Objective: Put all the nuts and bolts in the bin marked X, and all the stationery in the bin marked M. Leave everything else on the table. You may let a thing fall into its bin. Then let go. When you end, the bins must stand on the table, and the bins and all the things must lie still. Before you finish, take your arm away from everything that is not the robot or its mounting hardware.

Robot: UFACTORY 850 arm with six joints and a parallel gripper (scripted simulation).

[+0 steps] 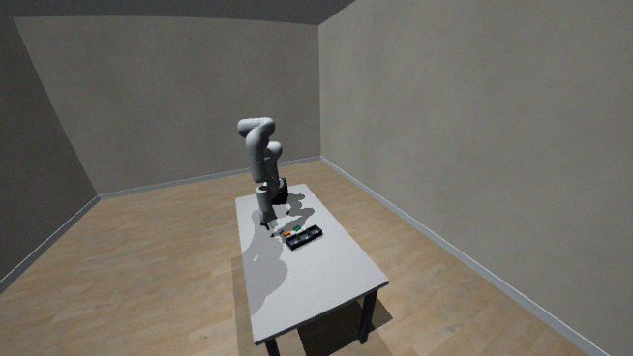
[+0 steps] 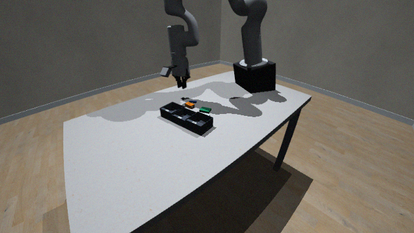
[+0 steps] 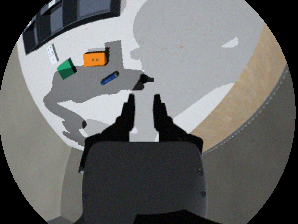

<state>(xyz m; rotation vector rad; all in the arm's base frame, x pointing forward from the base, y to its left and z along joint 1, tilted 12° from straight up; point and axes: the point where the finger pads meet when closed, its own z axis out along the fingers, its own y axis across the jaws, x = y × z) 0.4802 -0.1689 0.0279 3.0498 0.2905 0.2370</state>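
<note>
The dark piece is 1 cm to the left of my hand and 9 cm below it. From my hand the other things lie so: blue piece 1 cm behind, 8 cm to the left, 9 cm below; then orange block 3 cm ahead, 12 cm to the left, 8 cm below; then green block 1 cm ahead, 20 cm to the left, 9 cm below.
</note>
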